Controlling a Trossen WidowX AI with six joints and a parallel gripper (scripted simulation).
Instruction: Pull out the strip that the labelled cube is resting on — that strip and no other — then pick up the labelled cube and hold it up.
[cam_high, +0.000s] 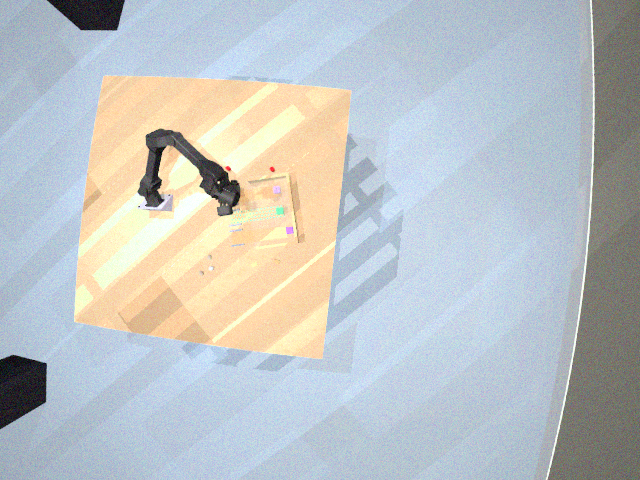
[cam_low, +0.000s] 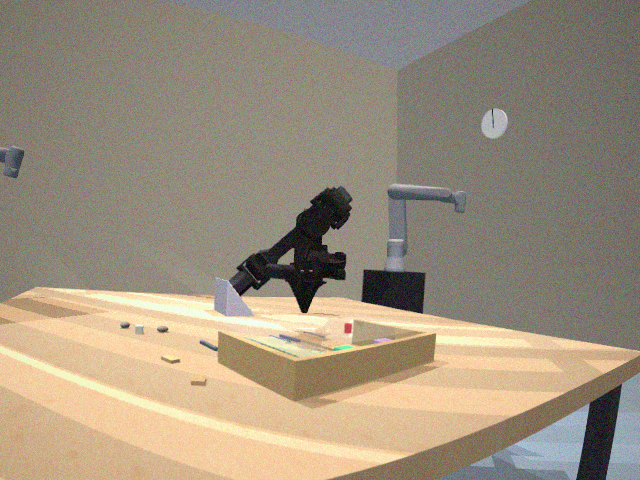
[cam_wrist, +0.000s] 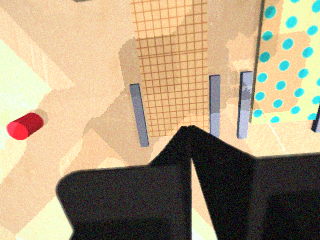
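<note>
Now: gripper tip 90 mm short of the strip, 30 mm to the right of it and 50 mm above it. Also, from my gripper tip: cube (200 mm ahead, 60 mm to the left, 40 mm below).
</note>
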